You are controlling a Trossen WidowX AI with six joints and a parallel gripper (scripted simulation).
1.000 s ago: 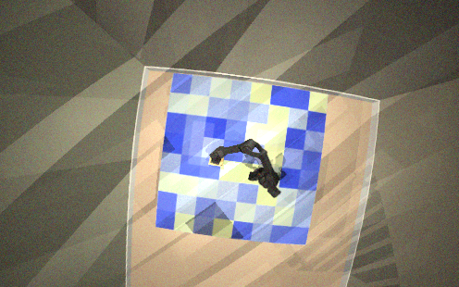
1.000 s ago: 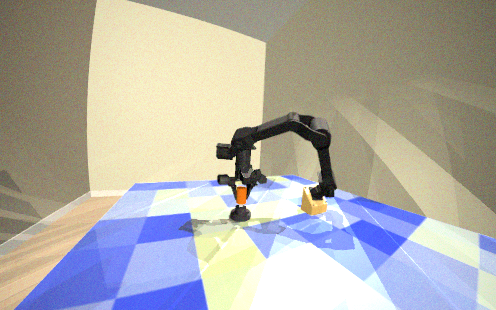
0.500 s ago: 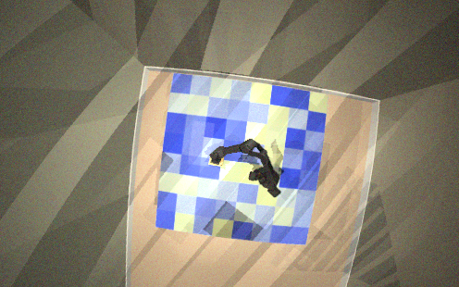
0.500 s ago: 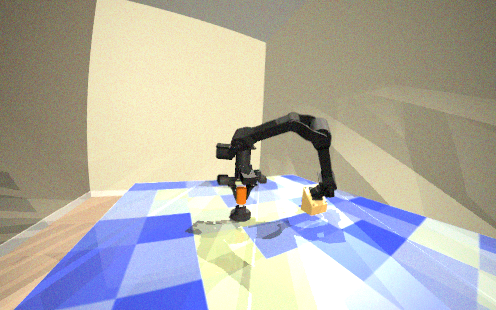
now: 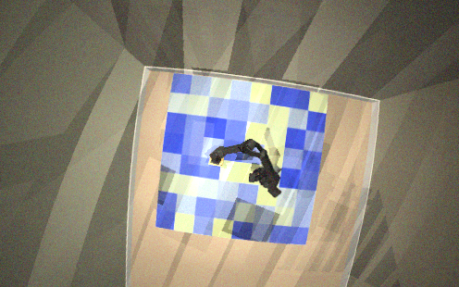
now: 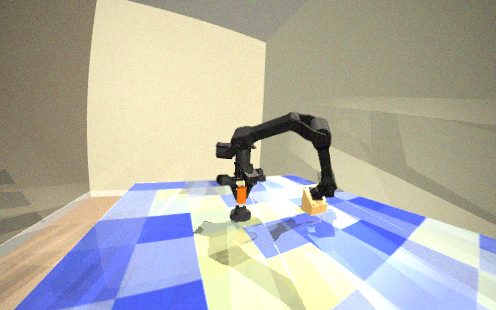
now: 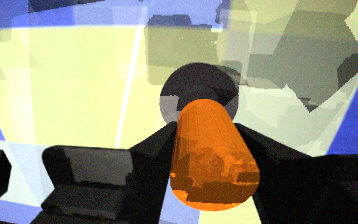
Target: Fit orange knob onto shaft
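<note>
Right now my gripper tip is 30 mm below the orange knob. Round my gripper tip: round dark pedestal: 40 mm below.
</note>
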